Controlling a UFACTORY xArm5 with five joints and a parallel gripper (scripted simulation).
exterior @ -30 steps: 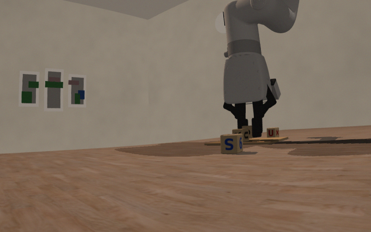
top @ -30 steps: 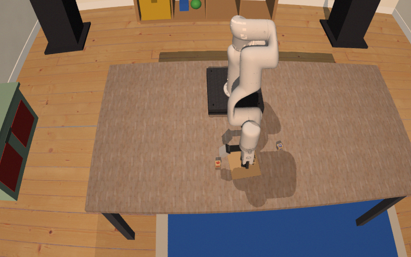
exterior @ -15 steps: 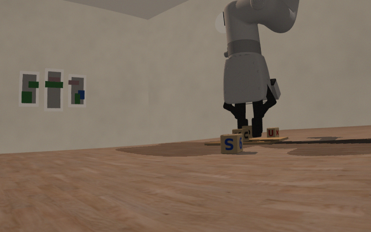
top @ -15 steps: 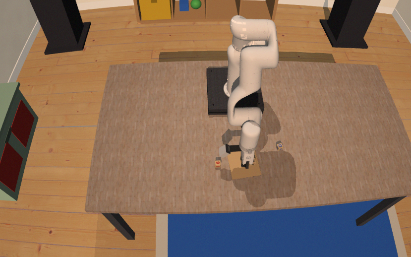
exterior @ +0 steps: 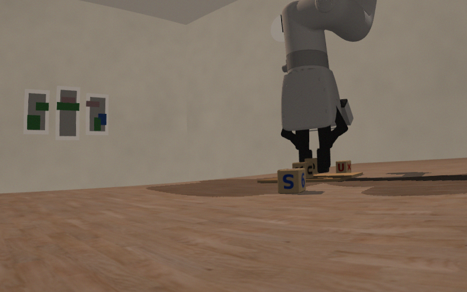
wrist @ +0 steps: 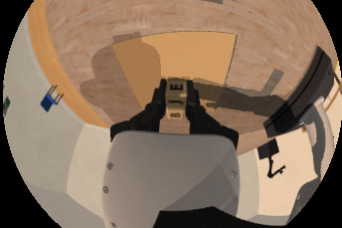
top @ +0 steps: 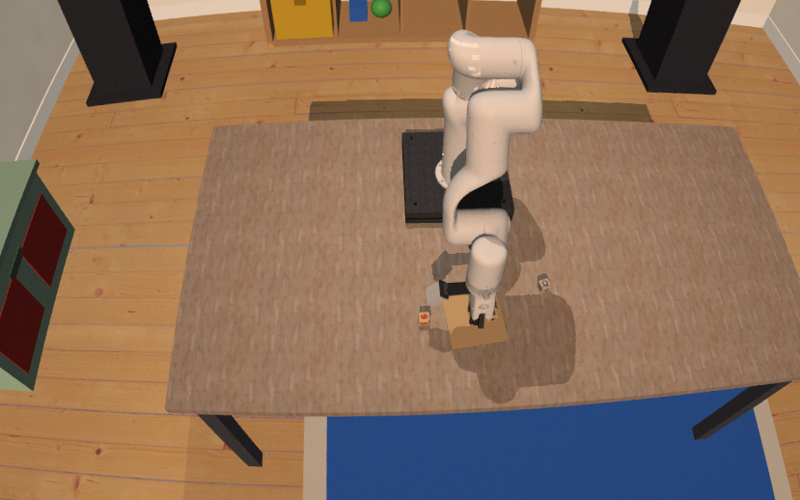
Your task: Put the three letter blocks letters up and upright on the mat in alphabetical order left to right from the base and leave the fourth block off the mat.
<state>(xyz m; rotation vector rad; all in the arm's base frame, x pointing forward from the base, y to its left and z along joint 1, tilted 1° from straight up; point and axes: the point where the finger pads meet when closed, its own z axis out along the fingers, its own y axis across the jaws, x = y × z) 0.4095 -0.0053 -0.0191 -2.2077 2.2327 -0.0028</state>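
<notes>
Now: hand 30 mm above the tan mat. The rest, counted from my hand: letter block 120 mm to the right, 20 mm below.
</notes>
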